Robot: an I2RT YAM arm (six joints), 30 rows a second.
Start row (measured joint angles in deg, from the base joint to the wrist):
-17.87, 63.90, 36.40, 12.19, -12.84, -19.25
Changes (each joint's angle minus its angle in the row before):
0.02, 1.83, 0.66, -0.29, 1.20, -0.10
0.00, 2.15, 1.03, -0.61, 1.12, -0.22
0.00, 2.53, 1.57, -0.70, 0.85, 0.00
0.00, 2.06, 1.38, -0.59, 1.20, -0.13
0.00, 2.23, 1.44, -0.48, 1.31, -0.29
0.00, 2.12, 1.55, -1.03, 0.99, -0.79
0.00, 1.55, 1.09, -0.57, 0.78, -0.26
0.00, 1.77, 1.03, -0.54, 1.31, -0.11
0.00, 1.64, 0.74, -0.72, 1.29, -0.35
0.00, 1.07, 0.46, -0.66, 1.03, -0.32
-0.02, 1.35, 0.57, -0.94, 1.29, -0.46
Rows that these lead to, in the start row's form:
-17.85, 65.73, 37.06, 11.90, -11.64, -19.35
-17.85, 67.88, 38.09, 11.29, -10.52, -19.57
-17.85, 70.41, 39.66, 10.59, -9.67, -19.57
-17.85, 72.47, 41.04, 10.00, -8.47, -19.70
-17.85, 74.70, 42.48, 9.52, -7.16, -19.99
-17.85, 76.82, 44.03, 8.49, -6.17, -20.78
-17.85, 78.37, 45.12, 7.92, -5.39, -21.04
-17.85, 80.14, 46.15, 7.38, -4.08, -21.15
-17.85, 81.78, 46.89, 6.66, -2.79, -21.50
-17.85, 82.85, 47.35, 6.00, -1.76, -21.82
-17.87, 84.20, 47.92, 5.06, -0.47, -22.28

